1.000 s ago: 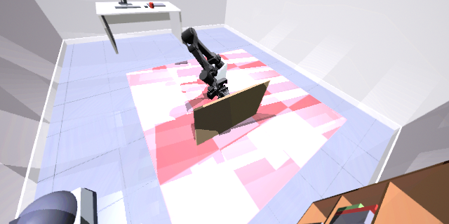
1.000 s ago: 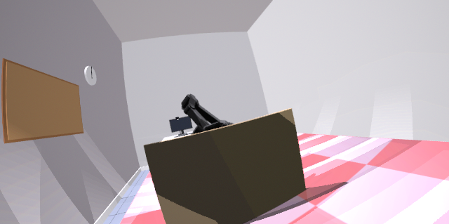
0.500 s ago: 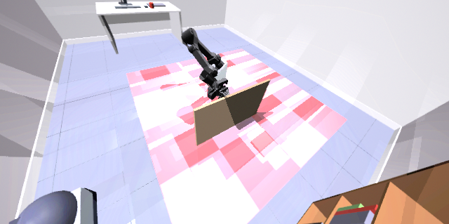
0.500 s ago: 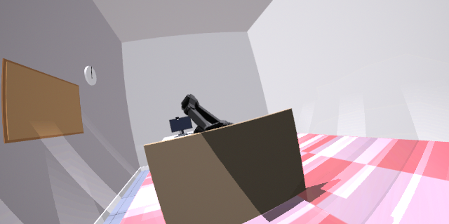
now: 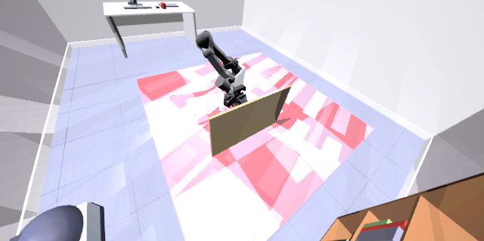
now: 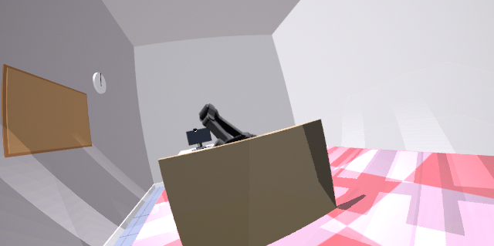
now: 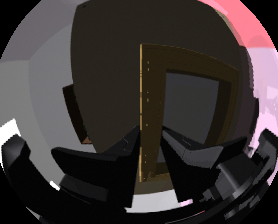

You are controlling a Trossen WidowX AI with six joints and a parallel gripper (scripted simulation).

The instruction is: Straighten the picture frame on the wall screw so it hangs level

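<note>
Now: gripper tip 10 mm to the right of the picture frame and 50 mm above it. Also, from my gripper tip: wall panel 20 mm ahead, 10 mm to the left, 60 mm below.
</note>
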